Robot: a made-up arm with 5 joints.
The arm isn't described. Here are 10 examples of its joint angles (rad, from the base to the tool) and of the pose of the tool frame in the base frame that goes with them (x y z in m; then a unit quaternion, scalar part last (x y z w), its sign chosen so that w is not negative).
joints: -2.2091 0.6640 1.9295 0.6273 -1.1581
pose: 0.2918 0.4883 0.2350 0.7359 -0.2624 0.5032 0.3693
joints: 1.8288 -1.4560 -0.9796 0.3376 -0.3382
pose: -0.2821 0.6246 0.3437 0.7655 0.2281 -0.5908 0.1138
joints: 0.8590 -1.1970 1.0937 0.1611 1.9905
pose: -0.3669 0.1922 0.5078 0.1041 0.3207 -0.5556 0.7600
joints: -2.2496 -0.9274 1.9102 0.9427 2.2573
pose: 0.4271 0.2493 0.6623 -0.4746 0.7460 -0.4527 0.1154
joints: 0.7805 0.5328 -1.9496 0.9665 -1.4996
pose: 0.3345 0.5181 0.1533 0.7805 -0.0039 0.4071 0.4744
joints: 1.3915 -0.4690 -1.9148 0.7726 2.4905
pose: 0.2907 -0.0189 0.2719 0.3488 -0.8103 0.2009 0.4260
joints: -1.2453 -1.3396 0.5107 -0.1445 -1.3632
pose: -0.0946 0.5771 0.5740 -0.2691 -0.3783 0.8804 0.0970
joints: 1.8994 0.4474 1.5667 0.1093 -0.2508
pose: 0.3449 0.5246 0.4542 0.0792 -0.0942 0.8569 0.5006
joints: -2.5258 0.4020 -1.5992 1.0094 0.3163
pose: 0.1382 0.1376 0.4931 0.0018 -0.6972 0.5411 0.4702
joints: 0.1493 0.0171 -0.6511 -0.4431 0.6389
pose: 0.4459 0.2772 0.3479 -0.0181 0.4280 0.4799 0.7657
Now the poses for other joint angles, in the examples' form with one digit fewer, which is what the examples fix.
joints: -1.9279 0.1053 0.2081 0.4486 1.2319
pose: -0.033 -0.019 0.420 -0.079 -0.875 0.254 0.405
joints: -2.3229 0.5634 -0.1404 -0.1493 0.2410
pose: -0.383 0.459 0.274 -0.681 -0.654 -0.016 0.329
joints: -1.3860 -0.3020 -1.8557 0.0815 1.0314
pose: 0.302 0.075 0.297 0.154 0.313 0.328 0.878
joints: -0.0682 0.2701 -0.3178 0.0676 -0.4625
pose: 0.324 0.584 0.480 -0.009 0.059 0.855 0.516
